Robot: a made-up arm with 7 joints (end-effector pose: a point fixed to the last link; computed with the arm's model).
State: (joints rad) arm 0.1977 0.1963 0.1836 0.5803 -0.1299 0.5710 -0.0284
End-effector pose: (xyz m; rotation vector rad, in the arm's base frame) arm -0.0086 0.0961 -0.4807 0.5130 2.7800 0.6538
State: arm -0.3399 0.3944 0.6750 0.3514 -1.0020 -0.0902 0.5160
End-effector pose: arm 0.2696 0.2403 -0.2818 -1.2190 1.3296 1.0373
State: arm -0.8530 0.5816 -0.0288 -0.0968 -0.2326 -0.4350 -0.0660
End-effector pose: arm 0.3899 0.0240 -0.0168 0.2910 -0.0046 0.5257
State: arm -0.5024 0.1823 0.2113 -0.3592 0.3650 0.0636 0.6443
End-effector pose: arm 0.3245 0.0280 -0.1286 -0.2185 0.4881 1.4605
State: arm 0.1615 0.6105 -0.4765 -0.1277 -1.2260 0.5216 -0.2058
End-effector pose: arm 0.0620 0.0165 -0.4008 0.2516 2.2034 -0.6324
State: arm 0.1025 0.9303 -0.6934 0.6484 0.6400 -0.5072 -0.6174
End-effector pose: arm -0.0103 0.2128 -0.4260 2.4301 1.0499 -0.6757
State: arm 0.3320 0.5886 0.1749 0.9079 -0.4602 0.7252 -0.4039
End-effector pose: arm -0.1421 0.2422 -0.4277 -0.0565 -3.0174 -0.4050
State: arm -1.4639 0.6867 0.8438 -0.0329 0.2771 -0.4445 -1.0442
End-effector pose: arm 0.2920 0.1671 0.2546 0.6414 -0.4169 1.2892
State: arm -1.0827 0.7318 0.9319 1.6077 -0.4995 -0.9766 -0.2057
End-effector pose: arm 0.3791 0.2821 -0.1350 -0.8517 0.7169 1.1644
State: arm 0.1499 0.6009 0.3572 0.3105 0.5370 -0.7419 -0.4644
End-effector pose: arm 0.1531 0.2071 -0.3295 1.5991 0.8641 0.6310
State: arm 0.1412 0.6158 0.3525 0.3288 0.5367 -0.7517 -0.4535
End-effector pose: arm 0.1553 0.2106 -0.3285 1.6033 0.8560 0.6355
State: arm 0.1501 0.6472 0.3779 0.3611 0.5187 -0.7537 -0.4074
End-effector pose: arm 0.1510 0.2289 -0.3223 1.5834 0.8763 0.7074
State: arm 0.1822 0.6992 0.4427 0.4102 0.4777 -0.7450 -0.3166
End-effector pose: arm 0.1378 0.2647 -0.3070 1.5301 0.9212 0.8715
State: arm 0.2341 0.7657 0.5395 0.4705 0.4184 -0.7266 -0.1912
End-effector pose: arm 0.1162 0.3106 -0.2806 1.4444 0.9620 1.1154
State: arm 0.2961 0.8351 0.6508 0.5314 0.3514 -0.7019 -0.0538
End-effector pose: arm 0.0901 0.3550 -0.2452 1.3364 0.9688 1.3948
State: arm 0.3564 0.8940 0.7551 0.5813 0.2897 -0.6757 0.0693
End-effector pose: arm 0.0653 0.3885 -0.2092 1.2249 0.9392 1.6491
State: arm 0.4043 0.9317 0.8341 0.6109 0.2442 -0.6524 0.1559
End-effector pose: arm 0.0465 0.4084 -0.1816 1.1351 0.8990 1.8297
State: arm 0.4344 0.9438 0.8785 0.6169 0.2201 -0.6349 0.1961
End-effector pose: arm 0.0351 0.4165 -0.1679 1.0861 0.8782 1.9196
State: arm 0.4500 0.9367 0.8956 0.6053 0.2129 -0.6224 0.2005
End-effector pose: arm 0.0293 0.4174 -0.1653 1.0732 0.8822 1.9424
